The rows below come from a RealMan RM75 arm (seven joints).
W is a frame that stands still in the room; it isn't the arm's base.
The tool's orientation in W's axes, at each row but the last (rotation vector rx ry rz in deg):
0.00 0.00 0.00
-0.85 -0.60 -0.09
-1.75 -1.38 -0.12
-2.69 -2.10 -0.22
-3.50 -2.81 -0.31
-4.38 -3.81 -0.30
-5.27 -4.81 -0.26
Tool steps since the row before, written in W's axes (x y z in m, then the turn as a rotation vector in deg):
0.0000 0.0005 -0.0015 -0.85 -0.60 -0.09
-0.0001 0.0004 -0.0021 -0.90 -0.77 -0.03
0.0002 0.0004 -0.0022 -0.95 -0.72 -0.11
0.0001 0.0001 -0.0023 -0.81 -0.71 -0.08
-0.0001 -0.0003 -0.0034 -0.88 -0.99 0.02
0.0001 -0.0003 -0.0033 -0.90 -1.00 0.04
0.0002 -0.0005 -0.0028 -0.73 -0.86 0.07
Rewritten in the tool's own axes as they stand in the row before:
0.0000 0.0005 -0.0015 -0.85 -0.60 -0.09
-0.0001 0.0004 -0.0021 -0.90 -0.77 -0.03
0.0001 0.0005 -0.0022 -0.95 -0.72 -0.11
0.0000 0.0002 -0.0023 -0.81 -0.71 -0.08
-0.0003 -0.0001 -0.0034 -0.87 -1.00 0.00
-0.0001 0.0000 -0.0033 -0.89 -1.01 0.02
0.0000 -0.0002 -0.0028 -0.72 -0.87 0.05

